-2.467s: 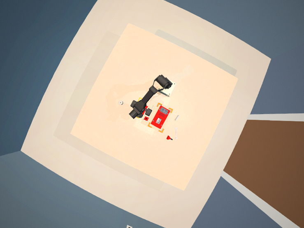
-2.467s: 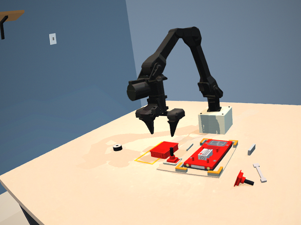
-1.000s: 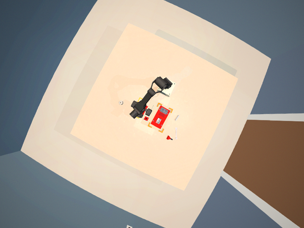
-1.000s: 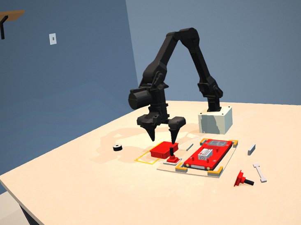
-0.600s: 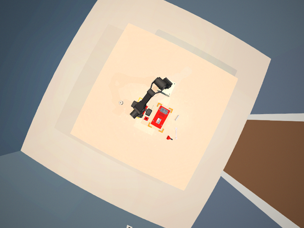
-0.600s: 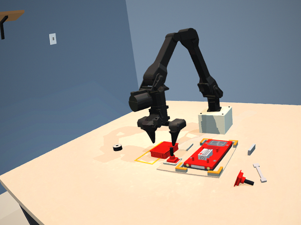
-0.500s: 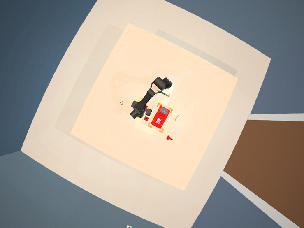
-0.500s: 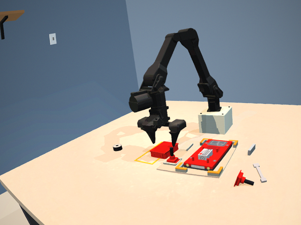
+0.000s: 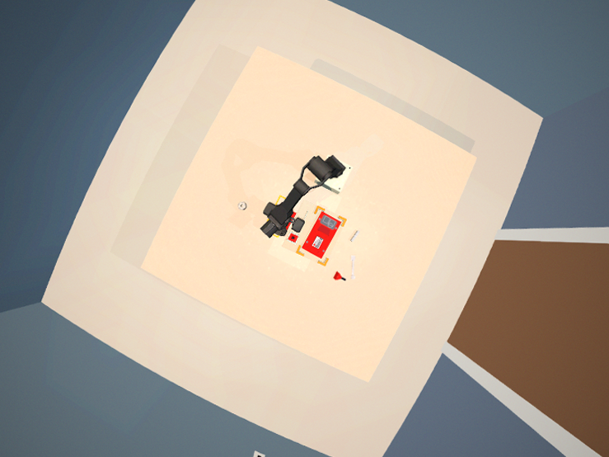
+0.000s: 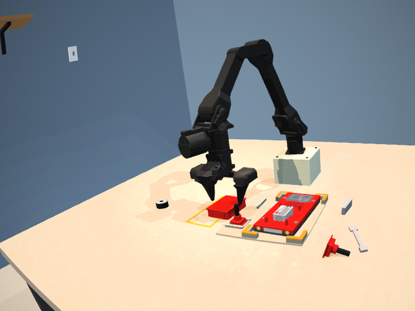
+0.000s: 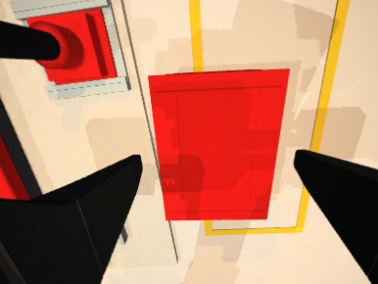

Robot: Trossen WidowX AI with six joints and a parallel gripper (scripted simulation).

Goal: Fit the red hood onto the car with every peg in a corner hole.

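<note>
My gripper tip is 1 cm above the red hood. Round my gripper tip: black post 8 cm ahead, 6 cm to the left, 1 cm above; black roller 22 cm to the right, 2 cm below; grey engine block 7 cm ahead, 19 cm to the left.
</note>
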